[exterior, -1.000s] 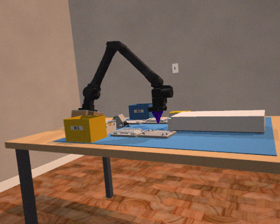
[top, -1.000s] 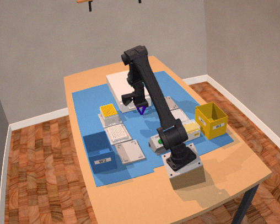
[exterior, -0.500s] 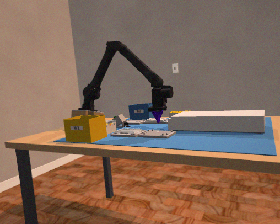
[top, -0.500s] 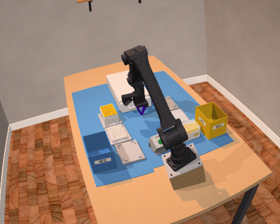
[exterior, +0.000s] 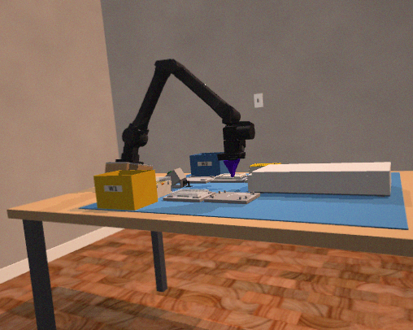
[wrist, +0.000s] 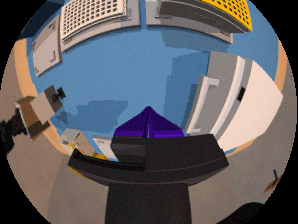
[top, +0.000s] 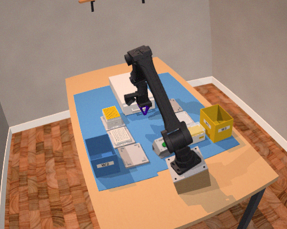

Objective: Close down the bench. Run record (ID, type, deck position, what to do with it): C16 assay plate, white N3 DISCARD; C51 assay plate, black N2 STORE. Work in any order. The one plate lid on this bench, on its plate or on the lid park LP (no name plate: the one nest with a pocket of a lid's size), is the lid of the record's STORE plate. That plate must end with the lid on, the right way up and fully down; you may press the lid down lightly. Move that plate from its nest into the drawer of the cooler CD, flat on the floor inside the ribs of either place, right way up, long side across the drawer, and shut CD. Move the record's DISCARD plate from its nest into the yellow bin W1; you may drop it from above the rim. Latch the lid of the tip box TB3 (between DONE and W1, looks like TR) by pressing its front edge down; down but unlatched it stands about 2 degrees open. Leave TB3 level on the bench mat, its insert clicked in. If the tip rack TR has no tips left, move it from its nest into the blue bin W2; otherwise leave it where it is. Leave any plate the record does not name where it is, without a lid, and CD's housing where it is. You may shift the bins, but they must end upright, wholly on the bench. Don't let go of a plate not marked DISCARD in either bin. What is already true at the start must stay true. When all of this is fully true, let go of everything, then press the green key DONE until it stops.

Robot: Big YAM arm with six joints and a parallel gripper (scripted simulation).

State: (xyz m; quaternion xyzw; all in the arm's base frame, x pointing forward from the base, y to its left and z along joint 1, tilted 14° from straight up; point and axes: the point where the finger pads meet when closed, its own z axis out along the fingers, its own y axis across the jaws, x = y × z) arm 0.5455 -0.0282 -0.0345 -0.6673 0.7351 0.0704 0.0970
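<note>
Right now my hand is 19 cm to the right of the white assay plate, 8 cm past it and 4 cm above it. Also, from my hand: tip rack TR: 17 cm to the left, 8 cm ahead; plate lid: 19 cm ahead, 3 cm below, 2 cm to the right; name plate N1: 18 cm to the left, 4 cm below, 2 cm ahead.
</note>
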